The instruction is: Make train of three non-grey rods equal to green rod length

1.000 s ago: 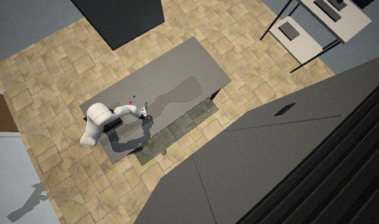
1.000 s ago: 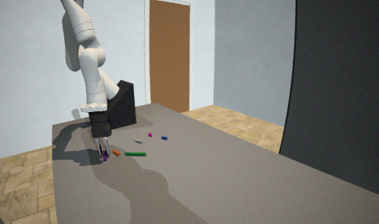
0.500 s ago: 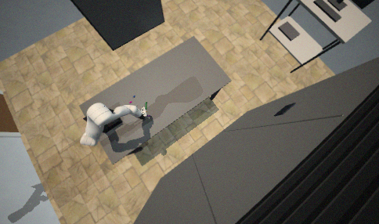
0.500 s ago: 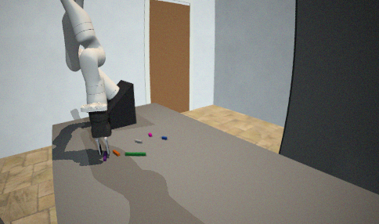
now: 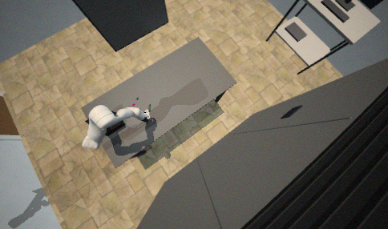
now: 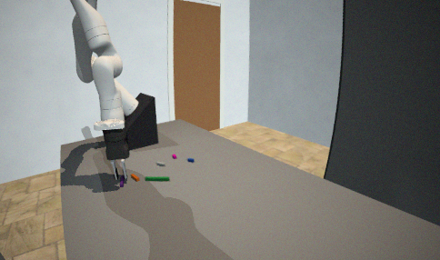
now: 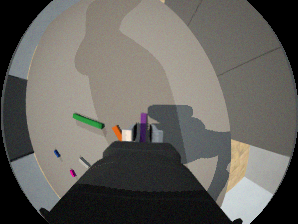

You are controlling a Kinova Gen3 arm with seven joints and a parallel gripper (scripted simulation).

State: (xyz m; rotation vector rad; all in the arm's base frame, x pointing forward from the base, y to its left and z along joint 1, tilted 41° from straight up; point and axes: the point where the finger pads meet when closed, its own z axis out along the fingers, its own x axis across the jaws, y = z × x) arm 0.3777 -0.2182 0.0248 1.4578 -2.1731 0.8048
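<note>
My gripper is now 3 cm above the purple rod. Also, from my hand: orange rod: 5 cm to the left, 3 cm below; then green rod: 11 cm to the left, 5 cm ahead, 3 cm below; then grey rod: 17 cm to the left, 4 cm behind, 3 cm below.
</note>
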